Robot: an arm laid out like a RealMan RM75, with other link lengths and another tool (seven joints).
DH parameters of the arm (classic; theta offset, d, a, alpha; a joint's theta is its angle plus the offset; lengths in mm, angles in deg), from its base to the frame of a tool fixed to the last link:
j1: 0 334.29 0 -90
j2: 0 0 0 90
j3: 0 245.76 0 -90
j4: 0 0 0 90
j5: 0 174.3 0 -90
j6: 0 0 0 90
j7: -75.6 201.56 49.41 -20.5
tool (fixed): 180 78.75 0 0
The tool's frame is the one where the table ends.
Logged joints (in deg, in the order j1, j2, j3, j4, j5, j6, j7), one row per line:
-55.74 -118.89 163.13 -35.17 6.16 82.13 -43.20
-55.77 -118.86 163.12 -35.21 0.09 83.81 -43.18
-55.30 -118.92 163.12 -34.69 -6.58 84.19 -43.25
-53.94 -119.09 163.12 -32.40 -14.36 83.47 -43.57
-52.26 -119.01 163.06 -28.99 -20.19 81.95 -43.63
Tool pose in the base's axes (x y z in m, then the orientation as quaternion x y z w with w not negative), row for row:
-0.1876 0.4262 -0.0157 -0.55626 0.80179 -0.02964 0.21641
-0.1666 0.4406 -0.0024 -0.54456 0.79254 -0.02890 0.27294
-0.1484 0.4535 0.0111 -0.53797 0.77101 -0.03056 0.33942
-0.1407 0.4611 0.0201 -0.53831 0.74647 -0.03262 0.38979
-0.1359 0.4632 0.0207 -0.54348 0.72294 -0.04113 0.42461
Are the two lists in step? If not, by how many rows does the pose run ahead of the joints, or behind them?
The pose runs 1 row ahead of the joints: the pose in row i belongs to the joints in row i + 1.
